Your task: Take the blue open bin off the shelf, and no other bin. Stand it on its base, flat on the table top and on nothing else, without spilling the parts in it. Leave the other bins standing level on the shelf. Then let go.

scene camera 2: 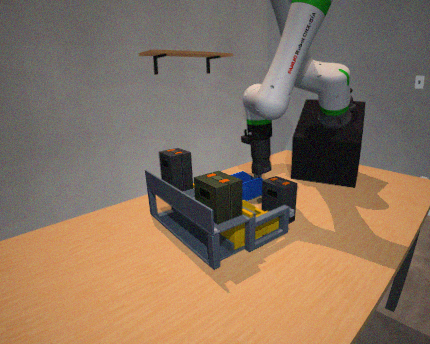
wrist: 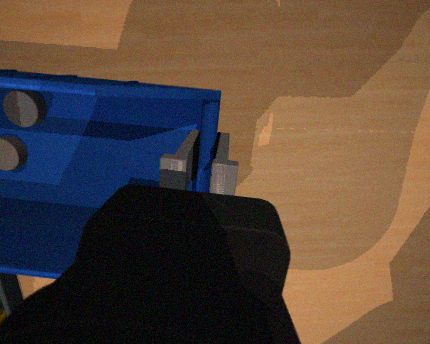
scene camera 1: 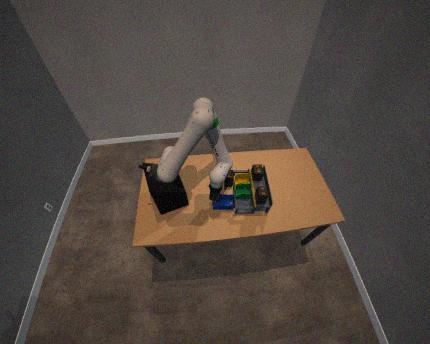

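Pixels of known places: gripper, fingertip midpoint: (wrist: 209, 147) (scene camera 1: 213, 204); arm's base, origin of the base link: (scene camera 2: 334, 117).
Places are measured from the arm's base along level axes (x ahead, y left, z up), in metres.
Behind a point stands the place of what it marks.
The blue open bin (scene camera 1: 223, 202) @(x 0.461, y -0.078, z -0.263 m) (scene camera 2: 248, 186) @(x 0.486, y -0.044, z -0.212 m) (wrist: 125, 110) @(x 0.437, y -0.123, z -0.262 m) is off the shelf rack (scene camera 1: 269, 192) @(x 0.814, y -0.077, z -0.121 m) (scene camera 2: 180, 199) @(x 0.820, y 0.058, z -0.130 m) (wrist: 10, 287) @(x 0.550, y 0.039, z -0.259 m), at its front side, with its far end close to the rack's front edge in scene view 1. It looks about level. Round grey parts lie in it in the wrist view. My gripper (scene camera 1: 214, 200) @(x 0.378, y -0.104, z -0.251 m) (scene camera 2: 257, 176) @(x 0.378, y -0.104, z -0.251 m) (wrist: 209, 147) @(x 0.378, y -0.104, z -0.251 m) points down and is shut on the bin's near end wall, one finger inside and one outside. Whether the bin's base touches the table top is hidden. A green bin (scene camera 1: 243, 190) @(x 0.638, y 0.036, z -0.261 m) and a yellow bin (scene camera 1: 242, 178) @(x 0.642, y 0.163, z -0.258 m) (scene camera 2: 265, 227) @(x 0.621, y 0.172, z -0.237 m) stand on the rack.
An olive box (scene camera 1: 258, 171) @(x 0.743, y 0.093, z -0.071 m) (scene camera 2: 217, 197) @(x 0.783, y 0.170, z -0.098 m) and a dark box (scene camera 1: 262, 194) @(x 0.731, y -0.140, z -0.046 m) (scene camera 2: 175, 169) @(x 0.764, y -0.067, z -0.091 m) stand on the rack's rear part. Another dark box (scene camera 1: 229, 178) @(x 0.511, y 0.078, z -0.142 m) (scene camera 2: 279, 196) @(x 0.544, y 0.152, z -0.171 m) stands by its front, near the yellow bin. The black robot pedestal (scene camera 1: 167, 192) @(x 0.058, y -0.143, z -0.006 m) (scene camera 2: 327, 145) @(x 0.118, y 0.044, z -0.101 m) stands on the table (scene camera 1: 300, 200) @(x 1.135, y -0.073, z -0.270 m) (scene camera 2: 100, 280) @(x 1.062, y 0.069, z -0.270 m).
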